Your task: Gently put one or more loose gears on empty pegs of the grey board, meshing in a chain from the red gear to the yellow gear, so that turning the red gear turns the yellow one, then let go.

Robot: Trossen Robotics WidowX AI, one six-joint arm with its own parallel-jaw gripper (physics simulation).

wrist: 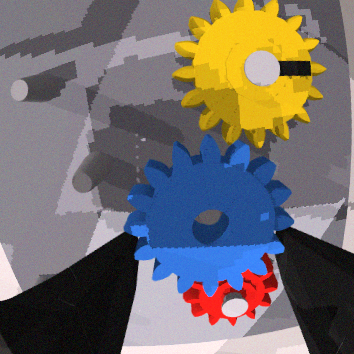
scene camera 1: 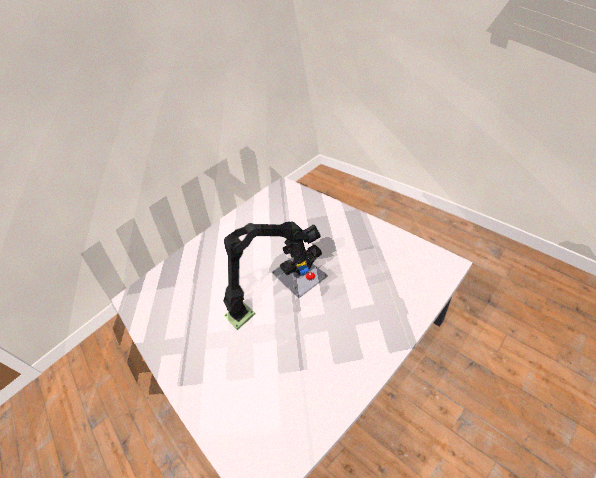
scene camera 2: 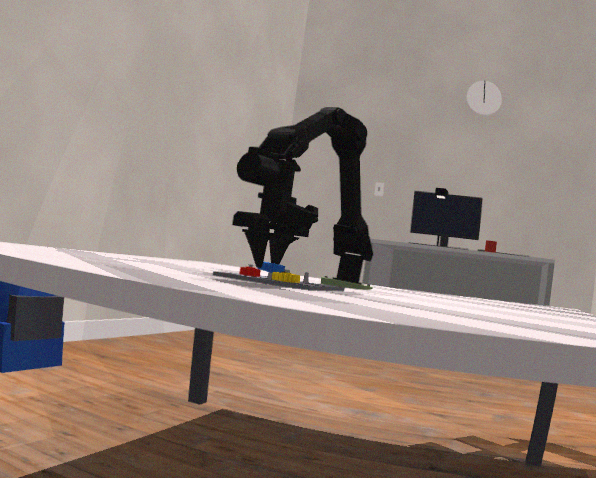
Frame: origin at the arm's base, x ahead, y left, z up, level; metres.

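Where they show: gripper, fingertip midpoint: (wrist: 207,240) (scene camera 1: 304,271) (scene camera 2: 266,268); arm's base, origin of the base link: (scene camera 1: 239,313) (scene camera 2: 347,281).
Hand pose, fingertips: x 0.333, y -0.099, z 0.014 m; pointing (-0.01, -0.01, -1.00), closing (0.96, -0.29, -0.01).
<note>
Things, the pixels of their centre, and the offset from my fingertips.
- blue gear, body centre: (wrist: 208,216) (scene camera 2: 271,267) (scene camera 1: 302,270) dx +0.003, dy +0.010, dz +0.002 m
- grey board, body centre: (wrist: 149,171) (scene camera 2: 280,276) (scene camera 1: 298,272) dx -0.013, dy +0.027, dz -0.012 m
- red gear, body centre: (wrist: 229,286) (scene camera 2: 250,271) (scene camera 1: 310,275) dx +0.002, dy -0.033, dz -0.011 m
- yellow gear, body centre: (wrist: 251,69) (scene camera 2: 286,276) dx +0.032, dy +0.051, dz -0.010 m
- outer peg, body centre: (wrist: 32,88) dx -0.043, dy +0.071, dz -0.009 m
- nearer peg, body centre: (wrist: 90,172) dx -0.033, dy +0.034, dz -0.009 m
My gripper (scene camera 1: 302,270) (scene camera 2: 268,264) (wrist: 207,240) is shut on a blue gear (scene camera 1: 304,270) (scene camera 2: 273,267) (wrist: 175,210), held roughly flat, low over the grey board (scene camera 1: 300,288) (scene camera 2: 225,274) (wrist: 40,210). In scene camera 2 it sits slightly higher than the red gear (scene camera 1: 310,276) (scene camera 2: 250,271) (wrist: 205,301) and the yellow gear (scene camera 1: 301,263) (scene camera 2: 286,277) (wrist: 215,55), both on pegs. In the wrist view the blue gear covers part of the red gear, and its upper teeth come near the yellow teeth. Grey shows through its hole; whether that is a peg top, I cannot tell.
Two bare pegs, an outer peg (wrist: 19,90) and a nearer peg (wrist: 82,182), stand left of the gears in the wrist view. A bare peg (scene camera 2: 306,276) also stands right of the yellow gear in scene camera 2. The green base plate (scene camera 1: 247,318) (scene camera 2: 332,283) is beside the board.
</note>
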